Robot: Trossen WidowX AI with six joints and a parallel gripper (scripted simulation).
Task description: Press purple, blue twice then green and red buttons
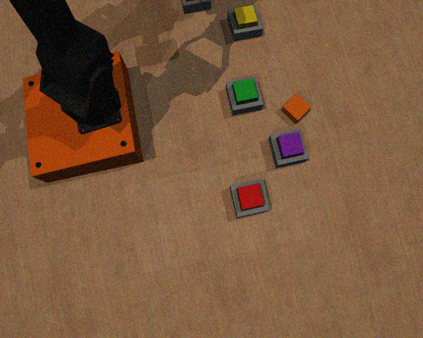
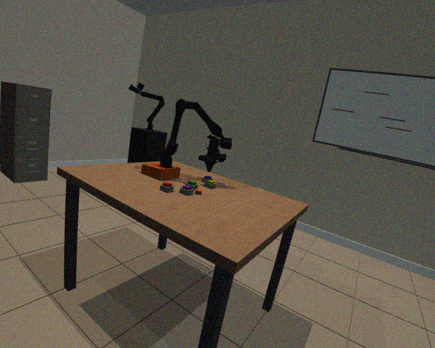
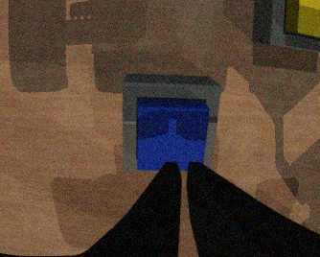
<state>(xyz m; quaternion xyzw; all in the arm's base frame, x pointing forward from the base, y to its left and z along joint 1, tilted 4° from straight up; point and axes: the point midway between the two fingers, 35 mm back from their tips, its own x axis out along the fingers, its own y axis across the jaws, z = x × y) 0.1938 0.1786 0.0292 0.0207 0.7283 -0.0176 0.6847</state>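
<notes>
Now: gripper tip 3 cm above the blue button. Round my gripper tip: yellow button 7 cm ahead, 7 cm to the right, 3 cm below; orange block 10 cm ahead, 24 cm to the right, 6 cm below; green button 3 cm ahead, 20 cm to the right, 3 cm below.
</notes>
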